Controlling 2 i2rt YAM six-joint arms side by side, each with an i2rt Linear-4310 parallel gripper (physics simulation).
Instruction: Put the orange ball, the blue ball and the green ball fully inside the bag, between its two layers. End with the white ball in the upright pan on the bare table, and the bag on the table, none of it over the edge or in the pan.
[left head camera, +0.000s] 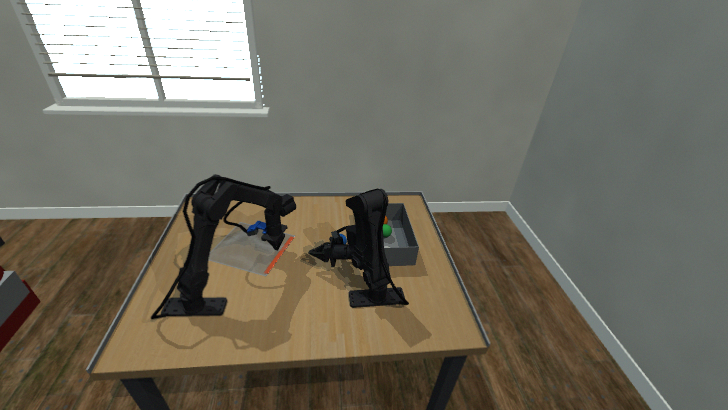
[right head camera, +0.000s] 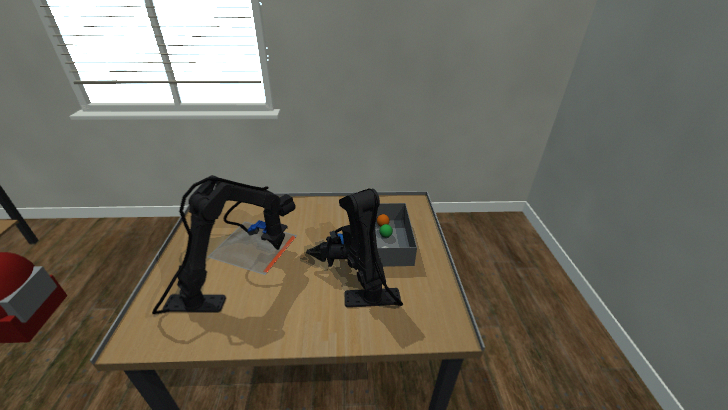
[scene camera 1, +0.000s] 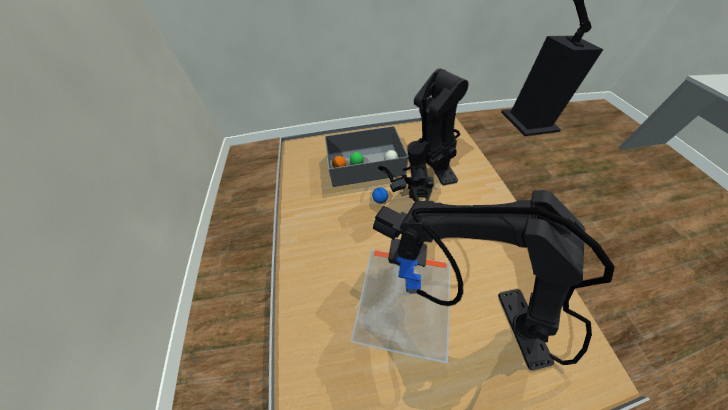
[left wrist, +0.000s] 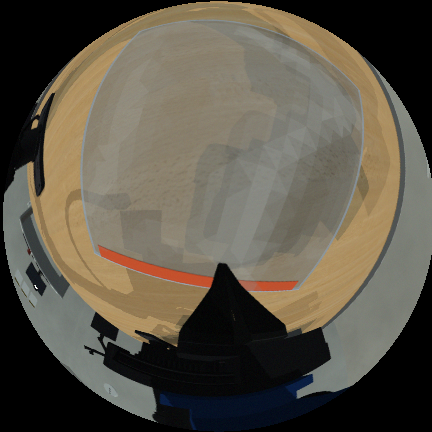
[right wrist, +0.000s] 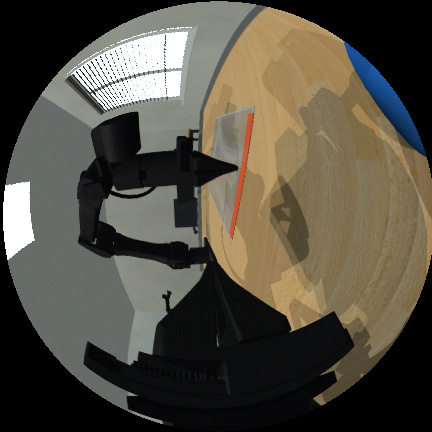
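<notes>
The clear bag lies flat on the table, its orange-red strip facing the middle. My left gripper is shut, fingertips at or just above the bag beside the strip; contact is unclear. My right gripper is shut, between bag and pan. The blue ball lies on the table beside the upright grey pan. The orange ball, green ball and white ball are in the pan.
In scene camera 1, my left arm reaches over the table from the right, above the bag's strip end. My right arm stands in front of part of the pan in the head views. A grey edge strip runs along one table side.
</notes>
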